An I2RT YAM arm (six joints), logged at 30 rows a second.
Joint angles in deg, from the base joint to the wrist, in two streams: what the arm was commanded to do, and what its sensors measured. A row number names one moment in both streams.
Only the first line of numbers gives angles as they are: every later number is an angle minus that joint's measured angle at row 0.
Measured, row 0:
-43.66, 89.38, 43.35, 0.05, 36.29, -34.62
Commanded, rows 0 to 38:
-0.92, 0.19, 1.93, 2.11, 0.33, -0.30
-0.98, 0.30, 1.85, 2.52, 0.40, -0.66
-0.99, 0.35, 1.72, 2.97, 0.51, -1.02
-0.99, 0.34, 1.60, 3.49, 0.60, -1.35
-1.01, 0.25, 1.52, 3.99, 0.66, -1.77
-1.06, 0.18, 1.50, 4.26, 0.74, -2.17
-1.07, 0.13, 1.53, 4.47, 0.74, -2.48
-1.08, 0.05, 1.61, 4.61, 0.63, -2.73
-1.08, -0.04, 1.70, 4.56, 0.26, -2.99
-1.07, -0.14, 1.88, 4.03, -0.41, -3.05
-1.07, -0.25, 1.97, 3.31, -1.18, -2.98
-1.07, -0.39, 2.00, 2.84, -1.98, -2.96
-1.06, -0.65, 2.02, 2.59, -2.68, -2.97
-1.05, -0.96, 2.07, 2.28, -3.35, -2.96
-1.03, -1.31, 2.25, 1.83, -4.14, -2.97
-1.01, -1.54, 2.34, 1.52, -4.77, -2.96
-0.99, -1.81, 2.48, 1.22, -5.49, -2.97
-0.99, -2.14, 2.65, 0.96, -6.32, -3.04
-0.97, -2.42, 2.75, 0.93, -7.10, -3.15
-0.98, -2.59, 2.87, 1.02, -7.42, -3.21
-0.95, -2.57, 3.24, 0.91, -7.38, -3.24
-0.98, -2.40, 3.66, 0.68, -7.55, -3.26
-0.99, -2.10, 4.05, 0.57, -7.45, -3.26
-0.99, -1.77, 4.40, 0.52, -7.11, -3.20
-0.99, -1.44, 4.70, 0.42, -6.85, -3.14
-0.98, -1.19, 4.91, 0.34, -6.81, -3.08
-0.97, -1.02, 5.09, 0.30, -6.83, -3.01
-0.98, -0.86, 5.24, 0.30, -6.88, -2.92
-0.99, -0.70, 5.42, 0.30, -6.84, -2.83
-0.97, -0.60, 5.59, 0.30, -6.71, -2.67
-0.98, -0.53, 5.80, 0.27, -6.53, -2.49
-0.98, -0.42, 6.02, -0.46, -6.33, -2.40
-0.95, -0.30, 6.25, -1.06, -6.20, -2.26
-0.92, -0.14, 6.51, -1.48, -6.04, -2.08
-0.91, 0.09, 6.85, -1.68, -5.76, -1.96
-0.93, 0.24, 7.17, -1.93, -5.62, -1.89
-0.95, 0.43, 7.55, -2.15, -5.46, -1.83
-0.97, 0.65, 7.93, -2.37, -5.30, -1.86
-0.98, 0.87, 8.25, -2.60, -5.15, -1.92
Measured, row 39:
-0.92, 0.06, 4.62, -1.64, -6.29, -2.81
